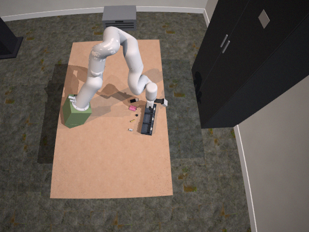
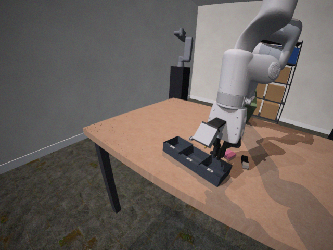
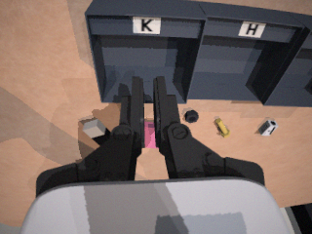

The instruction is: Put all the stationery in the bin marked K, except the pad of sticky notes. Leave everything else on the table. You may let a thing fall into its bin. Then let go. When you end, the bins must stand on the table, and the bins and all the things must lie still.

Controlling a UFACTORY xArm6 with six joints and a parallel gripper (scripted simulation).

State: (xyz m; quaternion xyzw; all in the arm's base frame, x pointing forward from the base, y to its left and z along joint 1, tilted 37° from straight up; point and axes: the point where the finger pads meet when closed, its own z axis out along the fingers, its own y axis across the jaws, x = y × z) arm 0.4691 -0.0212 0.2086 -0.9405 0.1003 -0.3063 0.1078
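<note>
Now: the black-and-white block 120 mm behind my hand, 90 mm to the left of it and 80 mm below it. The rest, counted from my hand: dark bin tray (80 mm to the right, 70 mm below, 10 mm behind); black nut (110 mm behind, 80 mm below, 40 mm to the right); pink sticky-note pad (140 mm behind, 80 mm below, 20 mm to the left).
</note>
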